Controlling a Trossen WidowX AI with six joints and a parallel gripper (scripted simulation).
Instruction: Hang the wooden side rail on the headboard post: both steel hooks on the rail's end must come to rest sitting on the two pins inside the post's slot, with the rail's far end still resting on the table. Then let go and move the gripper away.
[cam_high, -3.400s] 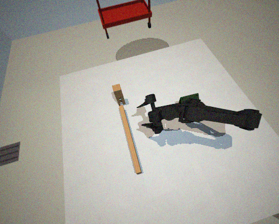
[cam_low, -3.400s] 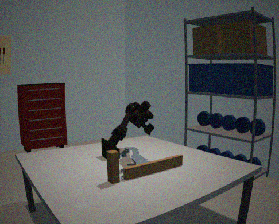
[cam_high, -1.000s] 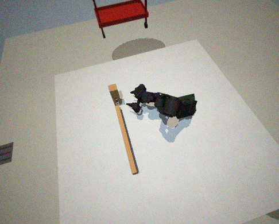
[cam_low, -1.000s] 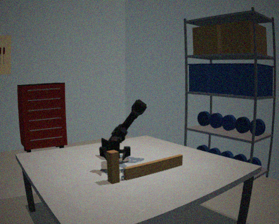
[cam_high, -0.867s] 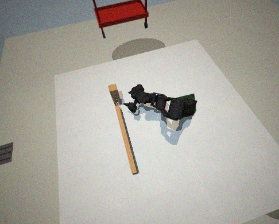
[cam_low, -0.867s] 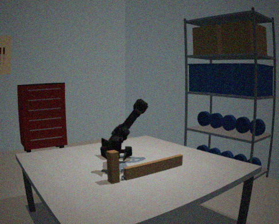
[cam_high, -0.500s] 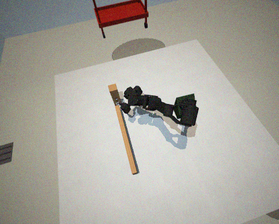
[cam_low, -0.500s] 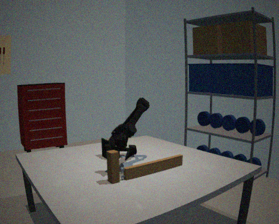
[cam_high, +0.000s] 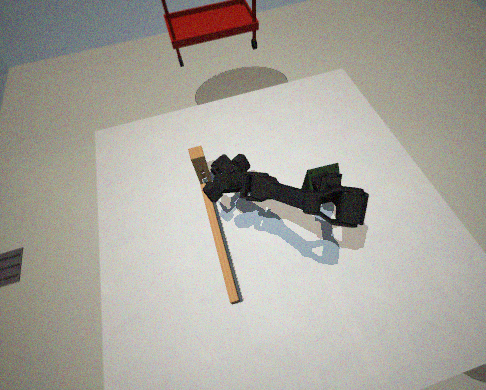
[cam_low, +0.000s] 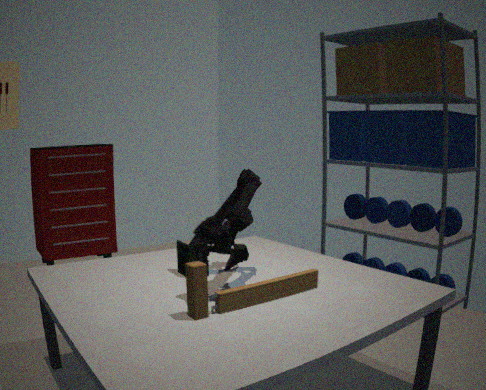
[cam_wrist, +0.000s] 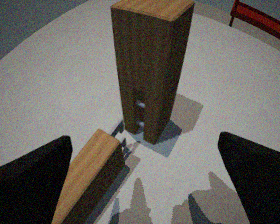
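My gripper tip is 9 cm to the left of the headboard post, 5 cm above it and 3 cm short of it.
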